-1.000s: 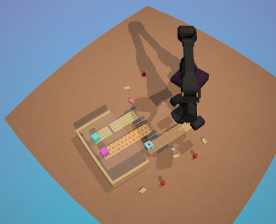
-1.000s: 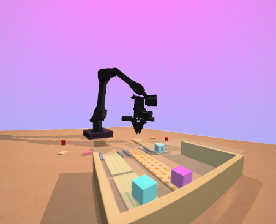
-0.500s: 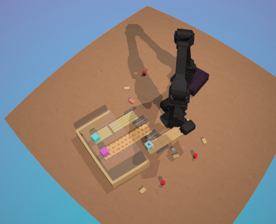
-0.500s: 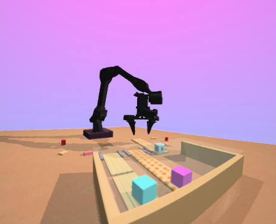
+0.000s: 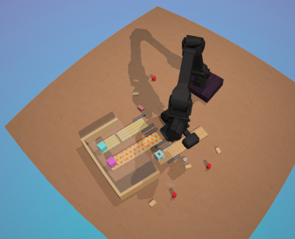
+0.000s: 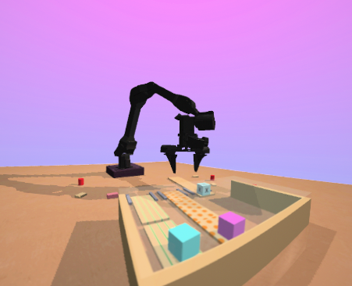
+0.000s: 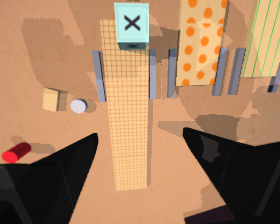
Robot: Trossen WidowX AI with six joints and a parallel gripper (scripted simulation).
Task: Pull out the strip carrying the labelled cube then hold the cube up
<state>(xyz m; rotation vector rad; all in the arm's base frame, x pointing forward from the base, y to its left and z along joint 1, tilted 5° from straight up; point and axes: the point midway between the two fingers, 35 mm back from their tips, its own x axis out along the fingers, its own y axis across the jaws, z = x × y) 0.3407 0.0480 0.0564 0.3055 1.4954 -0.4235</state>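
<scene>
Now: the grid-patterned strip 2 cm to the left of my gripper tip and 5 cm below it. Also, from my gripper tip: tan block 8 cm ahead, 9 cm to the left, 5 cm below.
</scene>
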